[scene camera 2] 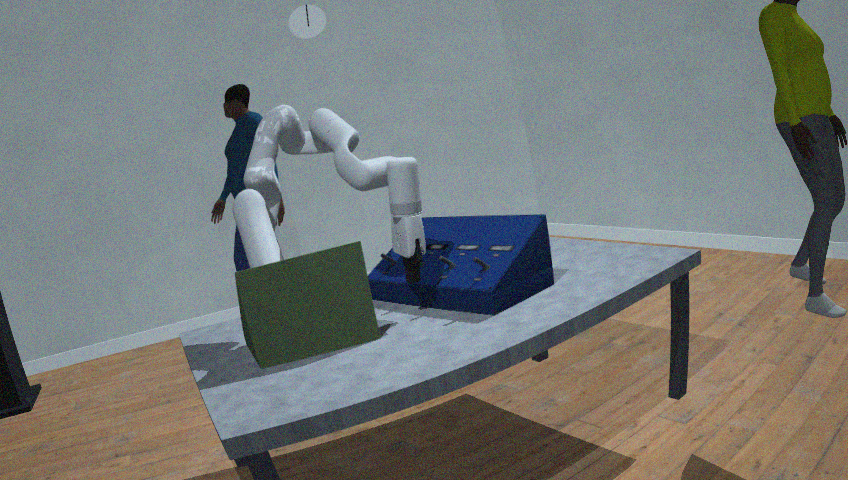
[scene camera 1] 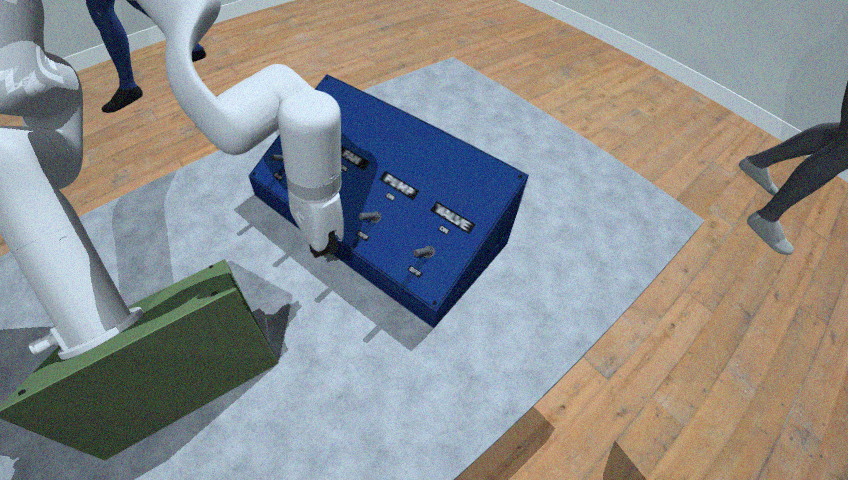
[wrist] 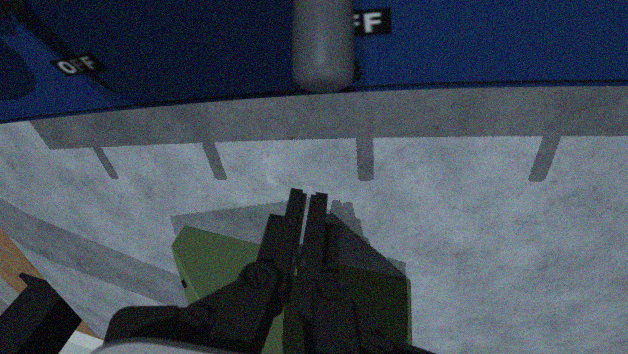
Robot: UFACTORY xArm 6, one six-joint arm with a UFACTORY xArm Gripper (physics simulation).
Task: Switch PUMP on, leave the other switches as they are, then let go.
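Seen in the pictures: gripper, fingertip midpoint: (scene camera 2: pixel 413 281) (scene camera 1: pixel 320 251) (wrist: pixel 305 213); arm's base at its link origin: (scene camera 2: pixel 277 294) (scene camera 1: pixel 103 334).
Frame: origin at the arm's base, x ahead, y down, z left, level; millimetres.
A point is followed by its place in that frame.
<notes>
The blue switch console (scene camera 1: pixel 416 142) @(x 599, y -30, z -1 mm) (scene camera 2: pixel 520 237) @(x 589, y -8, z -186 mm) stands in front of the arm. The PUMP lever (scene camera 1: pixel 370 217) @(x 447, y 24, z -56 mm) (scene camera 2: pixel 447 262) @(x 447, y 28, z -54 mm) leans toward its OFF label, like the VALVE lever (scene camera 1: pixel 423 252) @(x 463, y 18, z -174 mm) (scene camera 2: pixel 482 265) @(x 470, y 33, z -170 mm). In the wrist view, a lever that looks like PUMP's (wrist: pixel 323 45) @(x 437, y 10, z -53 mm) covers part of an OFF label. The leftmost lever (scene camera 1: pixel 278 157) @(x 399, y 15, z 180 mm) (scene camera 2: pixel 387 259) @(x 403, y 27, z 183 mm) shows partly; the FAN lever is hidden behind the arm and gripper. My gripper (scene camera 1: pixel 327 249) @(x 349, y 54, z -41 mm) (scene camera 2: pixel 412 279) @(x 349, y 54, z -41 mm) (wrist: pixel 305 213) @(x 349, y 54, z -41 mm) is shut and empty, at the console's front edge between FAN and PUMP. Its tips are apart from the lever in the wrist view.
A green block (scene camera 1: pixel 178 350) @(x 88, y -33, z -117 mm) (scene camera 2: pixel 306 306) @(x 33, y 21, z -111 mm) (wrist: pixel 215 250) @(x 210, y 119, z 61 mm) stands at the arm's base on the grey table (scene camera 1: pixel 357 416) @(x 237, y 139, z -281 mm) (scene camera 2: pixel 416 368) @(x 139, y 139, z -370 mm) (wrist: pixel 500 240) @(x 261, y 139, z -186 mm). A person in blue (scene camera 2: pixel 238 148) is behind the arm. A person in a yellow-green top (scene camera 2: pixel 800 65) stands beyond the table's right end.
</notes>
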